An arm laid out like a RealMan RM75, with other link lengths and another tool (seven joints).
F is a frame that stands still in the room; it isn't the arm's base.
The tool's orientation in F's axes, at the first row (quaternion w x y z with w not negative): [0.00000, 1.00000, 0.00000, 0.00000]
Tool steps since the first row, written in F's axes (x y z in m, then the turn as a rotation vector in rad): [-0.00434, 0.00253, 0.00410, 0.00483, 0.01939, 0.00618]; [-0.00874, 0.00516, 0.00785, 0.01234, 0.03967, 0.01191]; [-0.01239, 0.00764, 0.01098, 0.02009, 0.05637, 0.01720]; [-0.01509, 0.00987, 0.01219, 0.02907, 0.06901, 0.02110]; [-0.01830, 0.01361, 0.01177, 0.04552, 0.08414, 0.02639]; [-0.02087, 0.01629, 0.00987, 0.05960, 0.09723, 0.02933]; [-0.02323, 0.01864, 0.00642, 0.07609, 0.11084, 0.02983]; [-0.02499, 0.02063, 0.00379, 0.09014, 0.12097, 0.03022]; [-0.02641, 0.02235, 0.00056, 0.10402, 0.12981, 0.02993]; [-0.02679, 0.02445, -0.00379, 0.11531, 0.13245, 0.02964]
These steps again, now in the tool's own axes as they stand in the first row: [-0.00434, -0.00253, -0.00410, 0.00483, -0.01939, -0.00618]; [-0.00874, -0.00516, -0.00785, 0.01234, -0.03967, -0.01191]; [-0.01239, -0.00764, -0.01098, 0.02009, -0.05637, -0.01720]; [-0.01509, -0.00987, -0.01219, 0.02907, -0.06901, -0.02110]; [-0.01830, -0.01361, -0.01177, 0.04552, -0.08414, -0.02639]; [-0.02087, -0.01629, -0.00987, 0.05960, -0.09723, -0.02933]; [-0.02323, -0.01864, -0.00642, 0.07609, -0.11084, -0.02983]; [-0.02499, -0.02063, -0.00379, 0.09014, -0.12097, -0.03022]; [-0.02641, -0.02235, -0.00056, 0.10402, -0.12981, -0.02993]; [-0.02679, -0.02445, 0.00379, 0.11531, -0.13245, -0.02964]
